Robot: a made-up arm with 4 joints. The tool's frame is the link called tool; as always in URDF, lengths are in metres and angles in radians. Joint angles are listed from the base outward. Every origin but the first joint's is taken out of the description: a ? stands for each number. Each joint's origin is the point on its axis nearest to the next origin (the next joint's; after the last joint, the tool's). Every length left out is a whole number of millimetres.
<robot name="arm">
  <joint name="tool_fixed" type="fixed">
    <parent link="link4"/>
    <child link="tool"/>
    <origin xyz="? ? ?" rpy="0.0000 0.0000 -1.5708"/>
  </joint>
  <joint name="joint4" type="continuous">
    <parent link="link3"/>
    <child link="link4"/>
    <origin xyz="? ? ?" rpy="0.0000 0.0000 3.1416"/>
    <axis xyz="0 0 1"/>
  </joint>
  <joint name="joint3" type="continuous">
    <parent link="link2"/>
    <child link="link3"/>
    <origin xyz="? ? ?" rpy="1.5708 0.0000 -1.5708"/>
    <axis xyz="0 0 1"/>
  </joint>
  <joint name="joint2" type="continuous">
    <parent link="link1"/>
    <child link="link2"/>
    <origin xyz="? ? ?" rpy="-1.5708 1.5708 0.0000"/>
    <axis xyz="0 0 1"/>
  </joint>
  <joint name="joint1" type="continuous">
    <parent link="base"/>
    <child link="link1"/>
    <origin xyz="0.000 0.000 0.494" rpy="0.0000 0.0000 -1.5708"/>
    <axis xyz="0 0 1"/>
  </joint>
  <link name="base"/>
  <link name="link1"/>
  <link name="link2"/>
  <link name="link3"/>
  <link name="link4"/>
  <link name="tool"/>
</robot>
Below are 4 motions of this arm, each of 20 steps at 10 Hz.
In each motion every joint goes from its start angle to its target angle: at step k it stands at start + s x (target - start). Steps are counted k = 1, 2, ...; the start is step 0. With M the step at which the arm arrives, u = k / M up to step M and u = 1 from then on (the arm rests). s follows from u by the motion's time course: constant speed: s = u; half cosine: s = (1 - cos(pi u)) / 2; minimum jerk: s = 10 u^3 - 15 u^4 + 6 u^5.
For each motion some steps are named. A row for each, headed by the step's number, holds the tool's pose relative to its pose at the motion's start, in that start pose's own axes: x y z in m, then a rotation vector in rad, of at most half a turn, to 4 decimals.
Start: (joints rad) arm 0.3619 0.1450 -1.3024 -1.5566
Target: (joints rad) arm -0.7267 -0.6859 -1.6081 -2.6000
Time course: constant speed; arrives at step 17
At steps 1, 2, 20:
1: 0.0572 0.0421 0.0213 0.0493 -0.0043 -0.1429
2: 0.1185 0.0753 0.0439 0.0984 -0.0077 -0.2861
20: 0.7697 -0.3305 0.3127 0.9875 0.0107 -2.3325

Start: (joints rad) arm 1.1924 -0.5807 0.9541 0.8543
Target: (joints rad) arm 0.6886 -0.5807 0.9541 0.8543
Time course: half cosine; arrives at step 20
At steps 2, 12, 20:
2: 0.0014 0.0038 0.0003 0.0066 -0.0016 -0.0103
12: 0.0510 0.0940 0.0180 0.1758 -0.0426 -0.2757
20: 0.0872 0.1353 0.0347 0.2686 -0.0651 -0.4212

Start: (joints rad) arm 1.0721 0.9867 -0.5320 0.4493
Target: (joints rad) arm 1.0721 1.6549 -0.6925 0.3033
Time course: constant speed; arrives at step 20
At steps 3, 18, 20:
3: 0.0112 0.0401 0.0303 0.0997 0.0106 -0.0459
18: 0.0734 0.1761 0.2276 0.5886 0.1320 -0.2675
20: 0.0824 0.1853 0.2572 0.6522 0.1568 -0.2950

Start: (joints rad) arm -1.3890 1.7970 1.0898 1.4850
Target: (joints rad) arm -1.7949 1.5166 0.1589 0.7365
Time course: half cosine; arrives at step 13
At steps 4, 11, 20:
4: 0.0660 0.0102 0.0214 -0.0142 0.1047 -0.3453
11: 0.1921 -0.2129 -0.0013 -0.3520 0.3711 -1.5165
20: 0.1867 -0.2423 -0.0019 -0.3975 0.3798 -1.6073

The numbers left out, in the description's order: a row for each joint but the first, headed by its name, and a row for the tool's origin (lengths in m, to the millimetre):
tool: 0.315 0.096 0.000
joint4: -0.007 0.042 0.000
joint3: 0.385 -0.025 0.000
joint2: -0.013 0.218 0.000

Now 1 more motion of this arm.
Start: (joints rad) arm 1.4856 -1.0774 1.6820 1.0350
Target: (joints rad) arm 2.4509 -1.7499 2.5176 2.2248
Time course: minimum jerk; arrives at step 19
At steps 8, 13, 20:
8: -0.2903 -0.1706 0.2064 0.2209 0.3438 0.8335
13: -0.2874 -0.4805 0.4804 0.8941 0.5866 1.6868
20: -0.2206 -0.5587 0.5237 1.2696 0.5596 1.9084

